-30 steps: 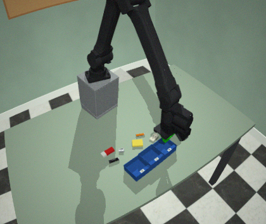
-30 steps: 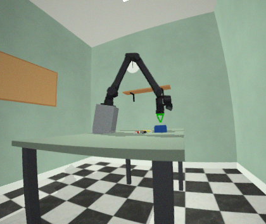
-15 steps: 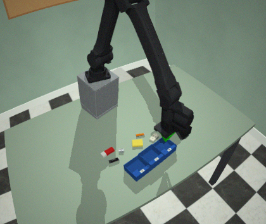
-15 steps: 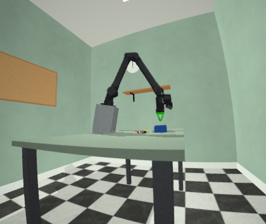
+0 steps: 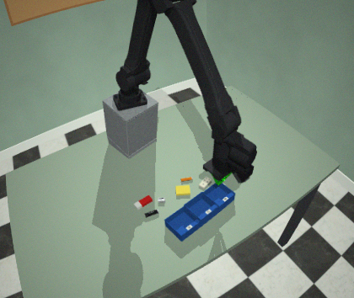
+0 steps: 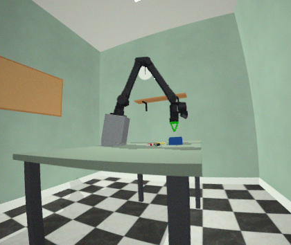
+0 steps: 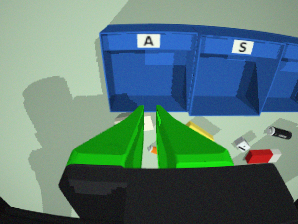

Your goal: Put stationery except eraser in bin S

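Right now my hand is 90 mm past the yellow pad, 90 mm to the left of it and 90 mm above it. From my hand the other things lie so: orange pen-like item: 130 mm behind, 60 mm to the right, 90 mm below; then blue bin row: 30 mm ahead, 80 mm to the right, 70 mm below; then white domino: 90 mm behind, 90 mm below.
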